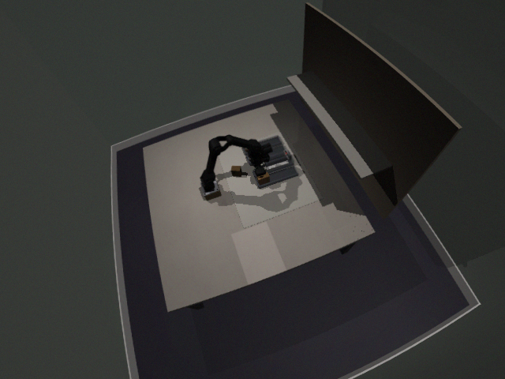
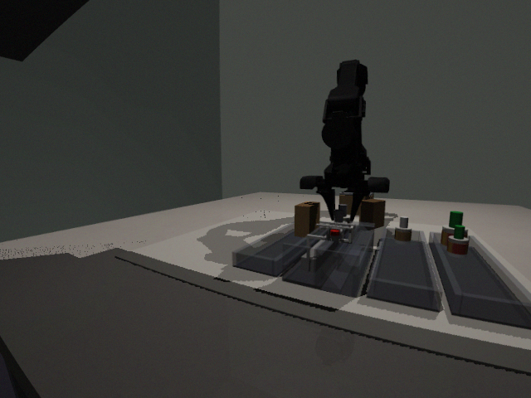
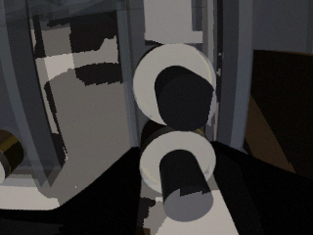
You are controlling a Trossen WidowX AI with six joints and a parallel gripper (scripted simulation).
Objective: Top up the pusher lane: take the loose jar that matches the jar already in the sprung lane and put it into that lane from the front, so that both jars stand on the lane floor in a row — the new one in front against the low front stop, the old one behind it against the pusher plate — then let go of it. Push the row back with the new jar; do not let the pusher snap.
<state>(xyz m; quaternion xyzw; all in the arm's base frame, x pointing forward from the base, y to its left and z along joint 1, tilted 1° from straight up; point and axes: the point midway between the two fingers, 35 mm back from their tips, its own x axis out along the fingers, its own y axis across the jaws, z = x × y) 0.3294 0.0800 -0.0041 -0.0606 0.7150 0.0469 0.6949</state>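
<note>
Now: the sprung lane 130 mm ahead of my gripper tip, 50 mm to the left of it and 20 mm below it.
</note>
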